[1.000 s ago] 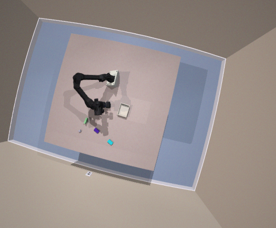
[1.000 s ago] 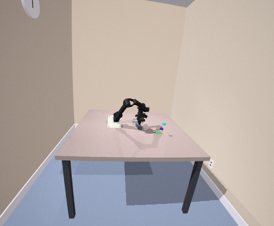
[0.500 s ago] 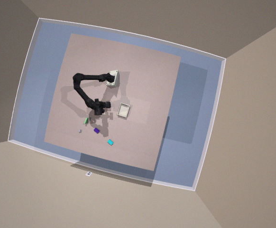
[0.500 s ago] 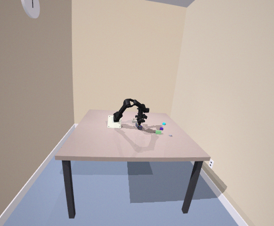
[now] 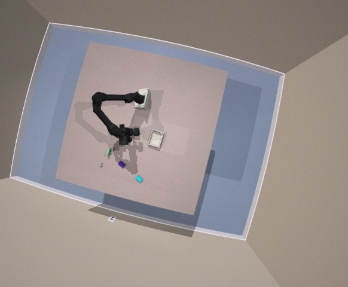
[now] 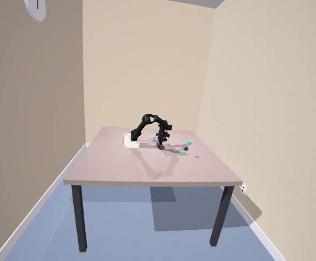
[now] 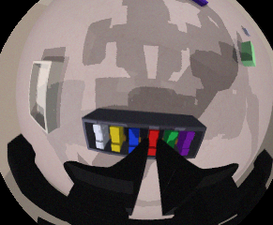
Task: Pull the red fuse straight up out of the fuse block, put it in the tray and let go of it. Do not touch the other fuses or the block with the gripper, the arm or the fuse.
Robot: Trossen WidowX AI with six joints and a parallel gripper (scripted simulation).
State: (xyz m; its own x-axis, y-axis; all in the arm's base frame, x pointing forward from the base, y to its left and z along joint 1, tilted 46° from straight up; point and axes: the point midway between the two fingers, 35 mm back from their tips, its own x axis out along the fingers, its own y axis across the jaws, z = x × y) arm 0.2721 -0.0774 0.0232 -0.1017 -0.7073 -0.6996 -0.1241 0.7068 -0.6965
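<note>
The red fuse is 10 mm below my gripper tip. Also, from my gripper tip: tray 20 mm ahead, 220 mm to the left, 30 mm below.
</note>
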